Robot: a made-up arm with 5 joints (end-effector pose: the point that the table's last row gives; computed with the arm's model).
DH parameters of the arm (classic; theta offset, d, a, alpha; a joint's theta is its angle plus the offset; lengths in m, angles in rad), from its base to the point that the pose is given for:
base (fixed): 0 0 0 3.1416
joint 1: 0 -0.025 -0.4 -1.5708
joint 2: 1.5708 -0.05 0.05 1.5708
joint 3: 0.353 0 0.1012 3.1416
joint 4: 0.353 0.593 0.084 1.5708
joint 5: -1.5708 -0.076 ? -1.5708
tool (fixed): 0 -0.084 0 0
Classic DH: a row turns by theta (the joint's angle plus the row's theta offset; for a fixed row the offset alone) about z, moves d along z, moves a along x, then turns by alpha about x.
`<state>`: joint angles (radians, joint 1 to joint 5).
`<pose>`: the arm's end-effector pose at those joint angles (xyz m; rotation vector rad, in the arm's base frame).
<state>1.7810 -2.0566 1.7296 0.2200 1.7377</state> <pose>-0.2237 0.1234 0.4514 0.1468 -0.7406 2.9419</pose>
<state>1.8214 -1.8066 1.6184 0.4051 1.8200</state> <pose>-0.1823 0.1714 0.5133 -0.2662 0.3159 -2.9798</pose>
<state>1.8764 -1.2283 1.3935 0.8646 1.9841</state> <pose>0.0105 0.3541 0.6430 -0.7694 -0.5339 -2.3079</pose>
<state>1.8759 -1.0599 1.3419 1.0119 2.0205</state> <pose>0.0829 0.4334 0.6539 -0.9287 -0.6970 -2.0444</pose>
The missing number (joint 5, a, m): 0.115
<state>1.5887 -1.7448 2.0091 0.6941 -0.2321</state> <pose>0.0263 0.2682 0.5100 2.4510 0.4573 -1.8919</pose>
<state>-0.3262 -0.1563 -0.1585 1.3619 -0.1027</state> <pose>-0.8314 -0.2570 0.1728 -1.5442 -0.0434 0.2998</pose>
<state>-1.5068 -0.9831 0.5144 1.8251 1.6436</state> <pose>-0.2288 -0.5948 0.5082 0.1808 -0.8467 2.7184</pose>
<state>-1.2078 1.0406 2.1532 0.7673 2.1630</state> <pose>-0.0692 -0.7977 -0.4389 2.5009 -0.9241 -0.8320</pose>
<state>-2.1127 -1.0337 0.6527 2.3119 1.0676</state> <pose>0.2348 -0.5868 0.4317 0.4701 0.8959 -2.4898</pose>
